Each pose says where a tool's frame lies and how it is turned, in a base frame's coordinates. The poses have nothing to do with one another.
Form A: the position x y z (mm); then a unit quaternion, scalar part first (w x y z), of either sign.
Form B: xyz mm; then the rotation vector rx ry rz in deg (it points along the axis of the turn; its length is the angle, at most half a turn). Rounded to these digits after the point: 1 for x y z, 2 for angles.
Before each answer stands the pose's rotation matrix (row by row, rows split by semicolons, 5 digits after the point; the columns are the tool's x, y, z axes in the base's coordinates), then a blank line. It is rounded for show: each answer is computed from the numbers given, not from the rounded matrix.
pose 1, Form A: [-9.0 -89.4 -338.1 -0.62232 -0.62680 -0.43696 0.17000]
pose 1, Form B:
0.56033 0.75937 0.33075; 0.33619 0.15644 -0.92871; -0.75697 0.63158 -0.16763

[-9.0 -89.4 -338.1 82.50 57.51 -22.38]
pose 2, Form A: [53.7 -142.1 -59.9 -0.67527 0.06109 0.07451 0.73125]
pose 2, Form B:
-0.08056 0.99669 -0.01128; -0.97848 -0.07692 0.19148; 0.18997 0.02647 0.98143

[53.7 -142.1 -59.9 -7.87 -9.60 -94.24]
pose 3, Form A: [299.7 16.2 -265.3 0.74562 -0.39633 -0.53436 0.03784]
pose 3, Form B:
0.42605 0.36714 -0.82685; 0.47999 0.68298 0.55058; 0.76687 -0.63146 0.11476

[299.7 16.2 -265.3 -49.71 -67.02 4.75]
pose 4, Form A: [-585.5 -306.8 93.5 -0.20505 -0.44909 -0.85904 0.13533]
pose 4, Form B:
-0.51254 0.82708 0.23074; 0.71608 0.56000 -0.41668; -0.47385 -0.04834 -0.87928

[-585.5 -306.8 93.5 71.73 137.21 -21.62]
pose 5, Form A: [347.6 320.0 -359.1 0.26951 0.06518 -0.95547 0.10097]
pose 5, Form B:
-0.84623 -0.17898 -0.50185; -0.07013 0.97111 -0.22808; 0.52818 -0.15781 -0.83434

[347.6 320.0 -359.1 10.07 -147.57 15.59]
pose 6, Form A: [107.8 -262.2 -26.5 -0.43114 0.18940 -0.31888 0.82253]
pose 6, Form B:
-0.55649 0.58846 0.58654; -0.83005 -0.42486 -0.36126; 0.03661 -0.68790 0.72488

[107.8 -262.2 -26.5 -27.06 45.56 -117.52]
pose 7, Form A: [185.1 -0.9 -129.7 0.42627 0.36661 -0.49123 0.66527]
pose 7, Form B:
-0.36778 -0.92735 0.06900; 0.20699 -0.15397 -0.96615; 0.90658 -0.34105 0.24858

[185.1 -0.9 -129.7 52.50 -70.34 95.27]
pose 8, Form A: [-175.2 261.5 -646.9 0.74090 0.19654 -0.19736 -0.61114]
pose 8, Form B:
0.17512 0.82801 -0.53267; -0.98316 0.17576 -0.05000; 0.05222 0.53246 0.84484

[-175.2 261.5 -646.9 24.69 -24.80 -76.79]
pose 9, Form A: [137.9 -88.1 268.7 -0.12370 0.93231 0.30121 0.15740]
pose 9, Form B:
0.76900 0.60058 0.21897; 0.52270 -0.78794 0.32547; 0.36801 -0.13583 -0.91985

[137.9 -88.1 268.7 -155.76 -50.32 -26.30]
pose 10, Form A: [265.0 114.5 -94.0 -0.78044 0.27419 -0.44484 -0.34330]
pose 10, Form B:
0.36853 -0.77979 0.50608; 0.29191 0.61393 0.73340; -0.88260 -0.12255 0.45388

[265.0 114.5 -94.0 -33.94 55.07 42.50]
